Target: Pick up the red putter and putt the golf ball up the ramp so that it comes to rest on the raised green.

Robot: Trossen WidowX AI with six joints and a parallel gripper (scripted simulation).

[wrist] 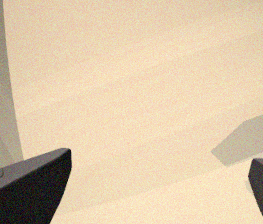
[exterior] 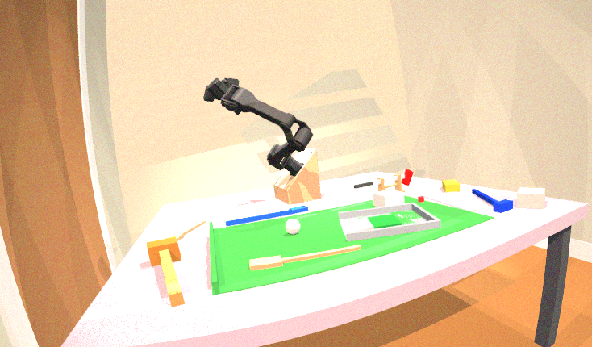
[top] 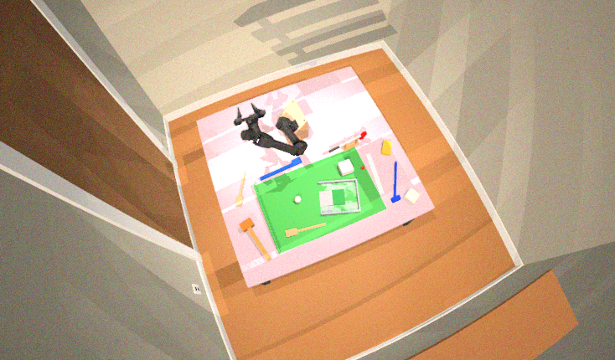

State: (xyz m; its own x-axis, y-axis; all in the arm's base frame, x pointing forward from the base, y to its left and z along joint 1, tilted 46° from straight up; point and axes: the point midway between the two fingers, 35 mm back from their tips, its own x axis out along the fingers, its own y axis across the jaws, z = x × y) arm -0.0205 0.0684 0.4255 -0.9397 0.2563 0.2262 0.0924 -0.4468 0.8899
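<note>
My gripper tip is 56 cm to the right of the wooden stand, 45 cm above it and 28 cm short of it. From my gripper tip the other things lie so: white golf ball 49 cm ahead, 46 cm below, 8 cm to the left; green mat 53 cm ahead, 49 cm below, 21 cm to the left; yellow block 78 cm to the left, 47 cm below, 42 cm ahead.
</note>
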